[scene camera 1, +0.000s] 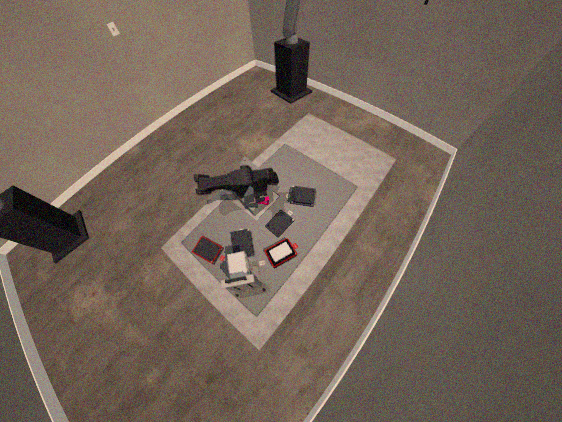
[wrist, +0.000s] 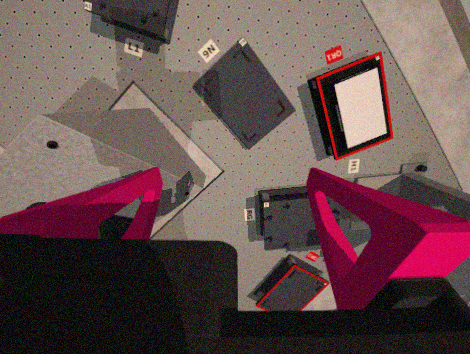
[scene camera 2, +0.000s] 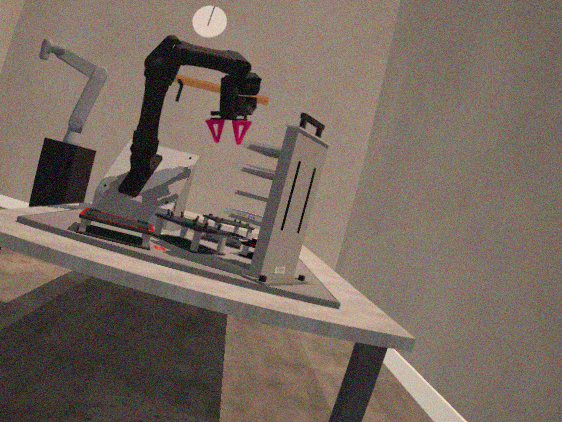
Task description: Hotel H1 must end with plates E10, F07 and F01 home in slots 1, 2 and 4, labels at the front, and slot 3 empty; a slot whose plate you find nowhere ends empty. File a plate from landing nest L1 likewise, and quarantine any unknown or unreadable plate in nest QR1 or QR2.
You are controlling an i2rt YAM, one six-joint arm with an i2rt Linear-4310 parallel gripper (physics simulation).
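Pixels of known places: gripper, fingertip midpoint: (scene camera 1: 266,196) (wrist: 234,175) (scene camera 2: 227,143); arm's base at its link origin: (scene camera 2: 140,174).
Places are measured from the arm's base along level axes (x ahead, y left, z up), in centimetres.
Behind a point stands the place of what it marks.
Note:
My gripper (scene camera 1: 265,200) @[y -0.7, x 25.7, z 16.2 cm] (scene camera 2: 228,142) @[y -0.7, x 25.7, z 16.2 cm] (wrist: 234,175) @[y -0.7, x 25.7, z 16.2 cm] is open and empty, high above the board, left of hotel H1 (scene camera 2: 287,200) @[y -43.2, x 50.3, z 3.5 cm] in the second scene view. The hotel's shelves point toward the arm; slot contents and plate labels are not readable. Nest QR1 (wrist: 325,117) @[y -9.2, x 42.1, z -10.3 cm] has a red rim and bears a white-topped plate (scene camera 1: 281,251) @[y -10.7, x 48.0, z -8.5 cm] (wrist: 362,107) @[y -10.8, x 48.0, z -8.5 cm]. Landing nest L1 (scene camera 1: 302,196) @[y 25.4, x 28.8, z -9.0 cm] (wrist: 142,17) @[y 20.4, x 24.5, z -8.1 cm] is dark, partly cut off in the wrist view, with no plate visible on its visible part. Red-rimmed nest QR2 (scene camera 1: 207,249) @[y -44.8, x 16.0, z -9.9 cm] (scene camera 2: 117,221) @[y -48.0, x 16.9, z -10.0 cm] (wrist: 292,290) @[y -43.8, x 16.4, z -10.0 cm] shows a bare dark top.
A dark nest (scene camera 1: 279,223) @[y 1.5, x 32.0, z -12.8 cm] (wrist: 242,95) @[y 2.7, x 31.3, z -12.8 cm] labelled N6 or 9N lies between L1 and QR1. Dark nest RG (scene camera 1: 242,242) @[y -25.1, x 27.9, z -8.0 cm] (wrist: 285,222) @[y -23.1, x 24.9, z -8.0 cm] lies near the hotel. The arm's pale angular base (scene camera 2: 175,162) @[y 6.7, x 8.5, z 6.7 cm] stands behind the nests. The hotel has a black top handle (scene camera 2: 312,121) @[y -40.0, x 51.0, z 21.6 cm].

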